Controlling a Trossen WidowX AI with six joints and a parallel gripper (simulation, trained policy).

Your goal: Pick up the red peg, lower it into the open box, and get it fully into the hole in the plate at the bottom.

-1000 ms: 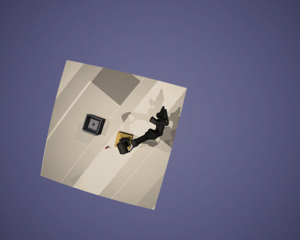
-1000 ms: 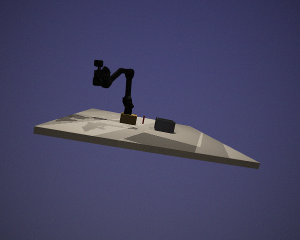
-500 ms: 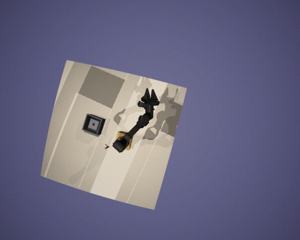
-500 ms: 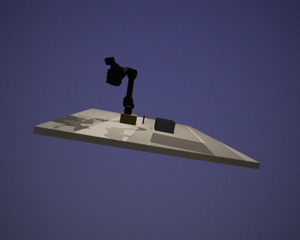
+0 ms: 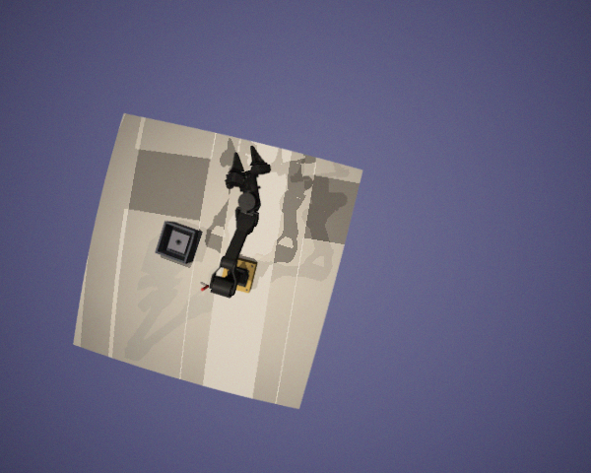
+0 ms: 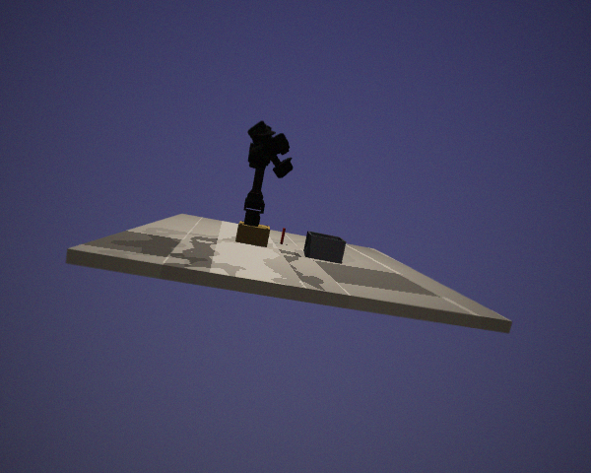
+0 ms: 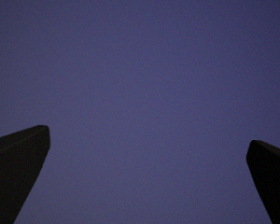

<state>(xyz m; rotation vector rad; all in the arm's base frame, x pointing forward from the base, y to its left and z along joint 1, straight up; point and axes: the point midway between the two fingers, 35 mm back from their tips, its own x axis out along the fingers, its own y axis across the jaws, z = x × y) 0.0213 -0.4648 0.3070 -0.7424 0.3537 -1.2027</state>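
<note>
Right now the red peg is 140 mm ahead of my gripper tip, 600 mm to the left of it and 350 mm below it. Round my gripper tip: grey plate: 300 mm ahead, 400 mm to the left, 340 mm below; then dark box: 300 mm ahead, 400 mm to the left, 360 mm below.
</note>
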